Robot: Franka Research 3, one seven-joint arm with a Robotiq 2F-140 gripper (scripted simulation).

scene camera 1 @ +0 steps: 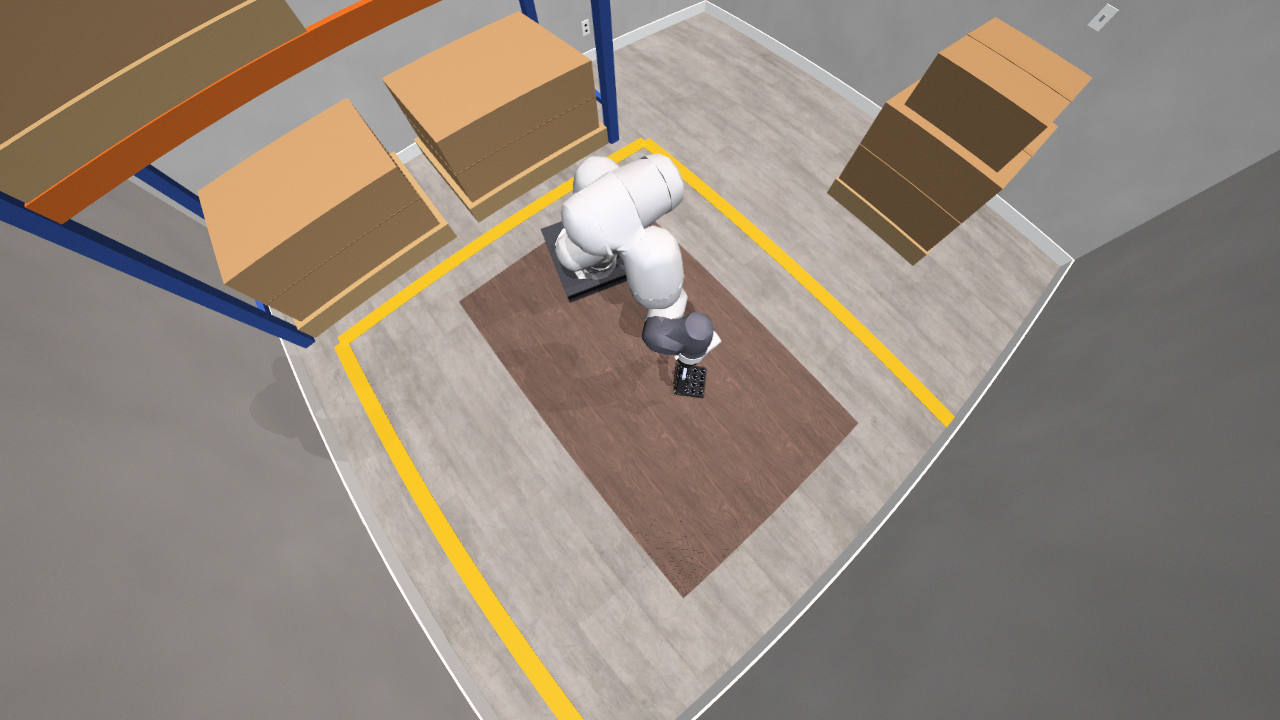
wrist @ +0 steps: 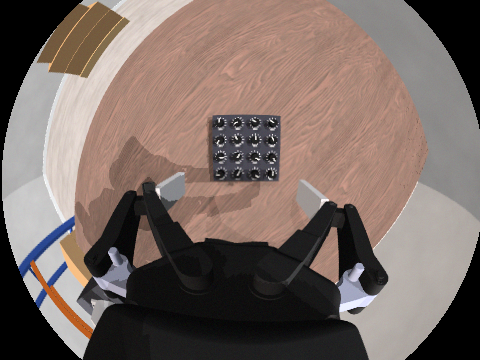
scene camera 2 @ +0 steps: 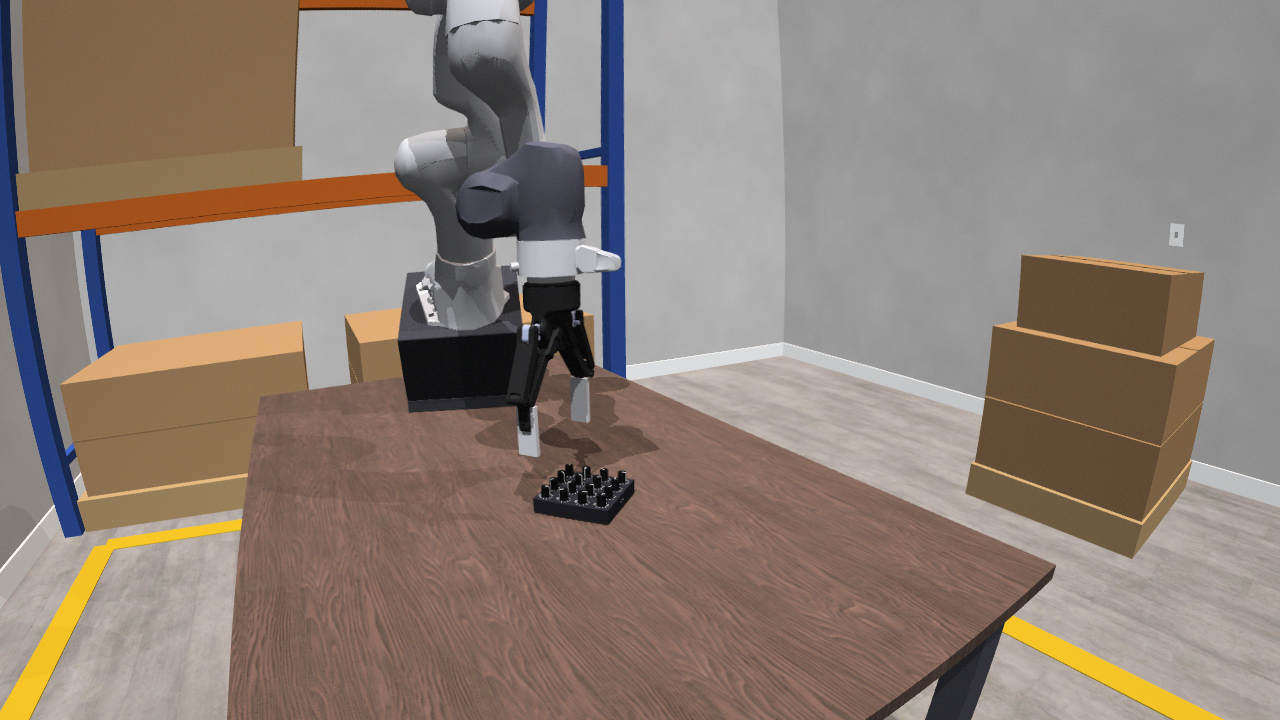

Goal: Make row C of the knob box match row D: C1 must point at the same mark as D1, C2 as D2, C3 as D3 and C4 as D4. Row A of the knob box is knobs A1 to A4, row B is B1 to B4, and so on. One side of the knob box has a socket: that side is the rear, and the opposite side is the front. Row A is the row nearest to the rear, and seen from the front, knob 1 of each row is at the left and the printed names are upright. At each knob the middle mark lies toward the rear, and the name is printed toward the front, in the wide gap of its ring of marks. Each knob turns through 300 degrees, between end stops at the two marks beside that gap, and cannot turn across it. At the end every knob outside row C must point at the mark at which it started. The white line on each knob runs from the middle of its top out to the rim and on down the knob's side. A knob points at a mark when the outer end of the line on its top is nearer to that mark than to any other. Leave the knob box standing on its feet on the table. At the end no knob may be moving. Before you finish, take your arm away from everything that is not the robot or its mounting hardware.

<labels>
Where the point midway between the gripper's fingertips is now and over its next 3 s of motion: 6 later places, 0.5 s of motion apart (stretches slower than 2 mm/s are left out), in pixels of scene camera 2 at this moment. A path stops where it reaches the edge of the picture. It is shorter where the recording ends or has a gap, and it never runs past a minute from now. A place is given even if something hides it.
The gripper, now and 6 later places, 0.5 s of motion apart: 556, 436; 548, 435; 530, 433; 522, 433; 528, 432; 541, 430; 551, 427
</labels>
